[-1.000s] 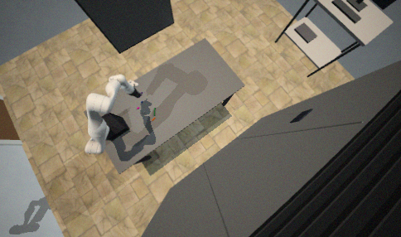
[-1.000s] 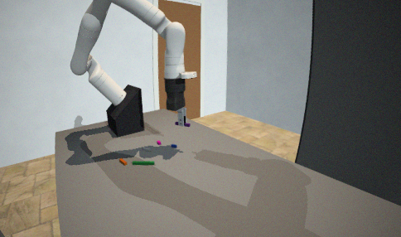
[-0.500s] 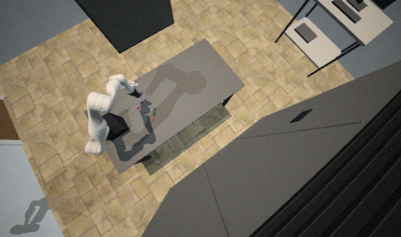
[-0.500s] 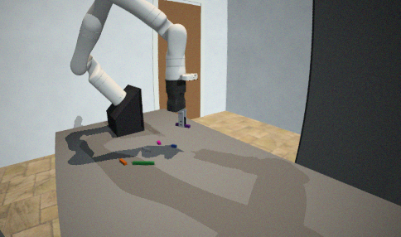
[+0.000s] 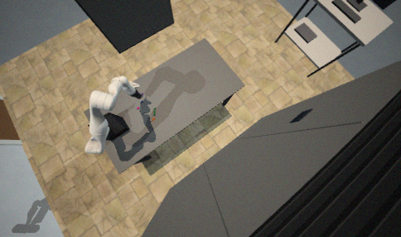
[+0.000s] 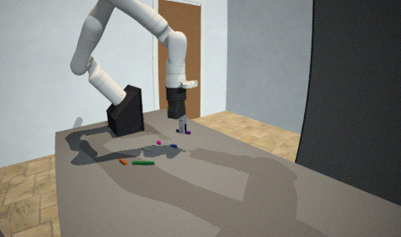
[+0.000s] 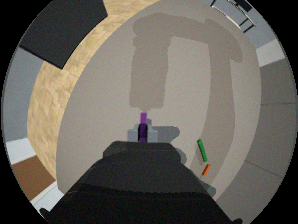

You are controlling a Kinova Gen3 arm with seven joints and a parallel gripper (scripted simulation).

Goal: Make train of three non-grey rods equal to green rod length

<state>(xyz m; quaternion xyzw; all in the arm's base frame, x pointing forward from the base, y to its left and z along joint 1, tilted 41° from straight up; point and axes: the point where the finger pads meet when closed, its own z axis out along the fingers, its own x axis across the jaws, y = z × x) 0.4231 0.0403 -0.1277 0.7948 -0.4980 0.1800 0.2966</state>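
Now: the magenta rod 11 cm behind my hand, 5 cm to the right of it and 9 cm below it. From my hand the other things lie so: green rod 1 cm ahead, 19 cm to the right, 9 cm below; grey rod 8 cm behind, 13 cm to the right, 9 cm below; purple rod 1 cm below.
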